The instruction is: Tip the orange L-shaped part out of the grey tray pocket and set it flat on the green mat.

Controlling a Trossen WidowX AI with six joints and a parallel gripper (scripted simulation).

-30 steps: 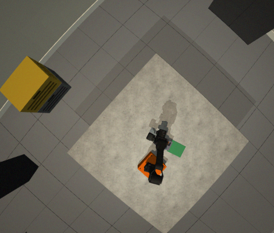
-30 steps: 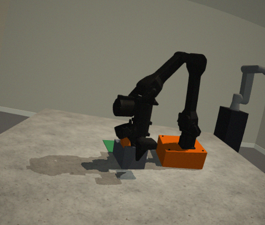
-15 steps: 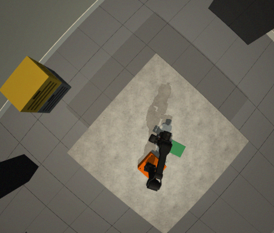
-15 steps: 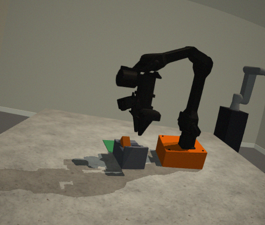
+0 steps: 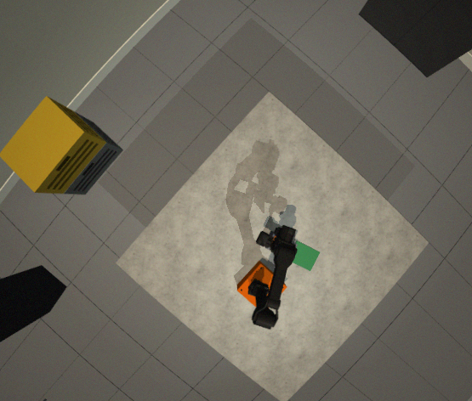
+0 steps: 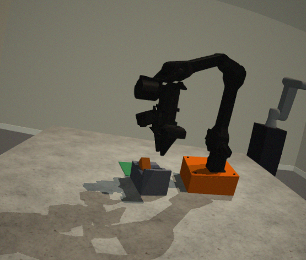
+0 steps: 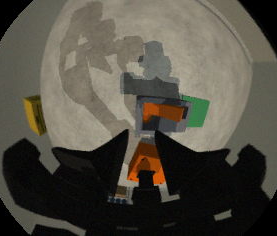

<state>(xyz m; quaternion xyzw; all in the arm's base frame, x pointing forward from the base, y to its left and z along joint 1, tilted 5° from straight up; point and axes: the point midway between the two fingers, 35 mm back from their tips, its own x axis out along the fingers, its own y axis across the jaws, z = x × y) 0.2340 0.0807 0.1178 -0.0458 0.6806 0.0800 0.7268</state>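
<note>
The orange L-shaped part lies 10 mm ahead of my gripper tip, 40 mm to the right of it and 100 mm below it. Also, from my gripper tip: green mat 40 mm ahead, 220 mm to the right, 160 mm below.
</note>
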